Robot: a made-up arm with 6 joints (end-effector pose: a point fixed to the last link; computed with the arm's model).
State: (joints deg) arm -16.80 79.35 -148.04 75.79 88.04 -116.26
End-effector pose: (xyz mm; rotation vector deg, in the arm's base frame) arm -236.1 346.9 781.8 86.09 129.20 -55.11
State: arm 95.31 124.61 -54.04 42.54 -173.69 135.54
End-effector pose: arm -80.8 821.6 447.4 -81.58 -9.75 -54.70
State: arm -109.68 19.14 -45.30 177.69 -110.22 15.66
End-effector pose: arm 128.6 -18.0 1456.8 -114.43 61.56 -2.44
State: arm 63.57 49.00 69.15 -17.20 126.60 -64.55
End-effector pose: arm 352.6 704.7 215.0 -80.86 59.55 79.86
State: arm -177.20 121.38 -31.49 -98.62 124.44 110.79
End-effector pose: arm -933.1 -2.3 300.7 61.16 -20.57 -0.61
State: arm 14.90 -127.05 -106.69 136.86 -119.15 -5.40
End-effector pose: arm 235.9 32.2 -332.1 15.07 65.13 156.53
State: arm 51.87 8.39 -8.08 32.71 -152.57 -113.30
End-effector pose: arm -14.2 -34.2 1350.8 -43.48 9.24 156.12
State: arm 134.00 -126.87 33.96 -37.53 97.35 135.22
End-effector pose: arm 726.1 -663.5 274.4 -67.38 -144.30 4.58
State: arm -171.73 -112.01 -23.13 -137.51 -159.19 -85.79
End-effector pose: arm 765.5 -57.3 -130.3 79.52 122.84 92.88
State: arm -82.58 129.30 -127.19 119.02 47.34 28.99
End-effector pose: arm 286.0 -230.5 1082.7 87.05 -52.46 -13.17
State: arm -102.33 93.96 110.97 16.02 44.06 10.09
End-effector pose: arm 123.1 119.8 -388.2 -70.74 -120.14 111.96
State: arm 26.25 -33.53 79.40 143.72 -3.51 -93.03
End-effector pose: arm 437.0 312.7 1377.3 97.00 -42.07 -24.16
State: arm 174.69 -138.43 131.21 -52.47 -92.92 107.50
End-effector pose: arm 466.1 -271.2 929.9 -75.96 -32.71 -44.33
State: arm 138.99 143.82 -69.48 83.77 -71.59 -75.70
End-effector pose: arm -708.7 754.8 374.4 66.32 -16.85 5.58
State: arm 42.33 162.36 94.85 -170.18 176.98 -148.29
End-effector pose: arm -383.3 -233.2 -52.5 57.55 -33.61 -13.05
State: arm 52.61 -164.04 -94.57 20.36 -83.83 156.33
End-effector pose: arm 499.9 613.1 96.0 -142.29 -97.73 -17.31
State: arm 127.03 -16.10 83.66 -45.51 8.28 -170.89
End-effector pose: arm -505.1 640.6 1085.4 40.00 125.52 -13.16
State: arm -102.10 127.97 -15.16 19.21 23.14 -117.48
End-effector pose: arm -132.1 -1140.8 -254.5 -59.17 14.96 -52.94
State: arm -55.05 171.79 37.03 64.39 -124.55 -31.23
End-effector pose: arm -180.7 103.4 -563.6 -104.20 -31.10 -95.44
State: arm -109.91 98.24 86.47 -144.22 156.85 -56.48
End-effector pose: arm -63.8 -403.8 -243.7 41.95 -163.24 -51.02
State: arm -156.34 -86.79 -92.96 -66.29 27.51 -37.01
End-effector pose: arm 288.3 145.2 -531.0 19.91 60.70 -81.95
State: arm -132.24 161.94 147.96 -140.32 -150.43 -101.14
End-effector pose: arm 343.8 105.7 517.9 -15.00 73.55 154.32
